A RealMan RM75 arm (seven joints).
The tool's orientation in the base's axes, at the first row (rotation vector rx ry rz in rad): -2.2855 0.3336 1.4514
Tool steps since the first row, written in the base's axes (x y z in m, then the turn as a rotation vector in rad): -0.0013 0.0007 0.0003 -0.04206 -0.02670 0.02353; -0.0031 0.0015 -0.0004 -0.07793 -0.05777 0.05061; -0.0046 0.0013 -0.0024 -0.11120 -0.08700 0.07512; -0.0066 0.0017 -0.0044 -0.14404 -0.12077 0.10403; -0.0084 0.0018 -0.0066 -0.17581 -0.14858 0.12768; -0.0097 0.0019 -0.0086 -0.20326 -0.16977 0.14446
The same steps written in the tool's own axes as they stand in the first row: -0.0008 -0.0002 0.0013 -0.03977 0.03594 0.01274; -0.0009 0.0000 0.0033 -0.08016 0.07247 0.01716; 0.0002 0.0012 0.0052 -0.11708 0.10684 0.02130; 0.0012 0.0021 0.0077 -0.15788 0.14413 0.02135; 0.0024 0.0032 0.0101 -0.19336 0.17681 0.02526; 0.0036 0.0041 0.0119 -0.22066 0.20330 0.03131
